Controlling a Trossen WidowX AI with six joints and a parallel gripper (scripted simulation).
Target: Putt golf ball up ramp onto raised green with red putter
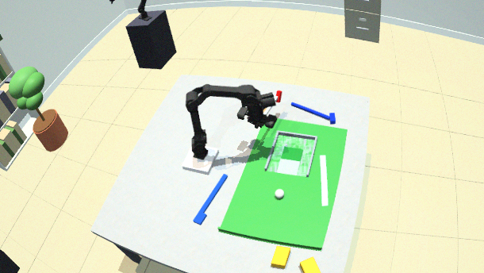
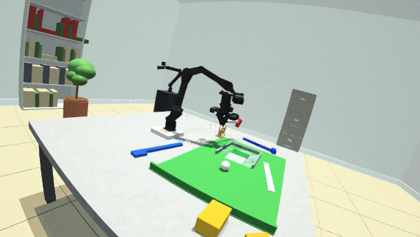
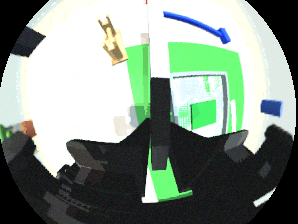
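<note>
My gripper tip is now 1 cm short of the red putter, 12 cm to the right of it and 2 cm below it. Also, from my gripper tip: blue putter: 22 cm ahead, 28 cm to the left, 11 cm below; white golf ball: 19 cm ahead, 29 cm to the right, 10 cm below; green mat: 21 cm ahead, 17 cm to the right, 12 cm below.
</note>
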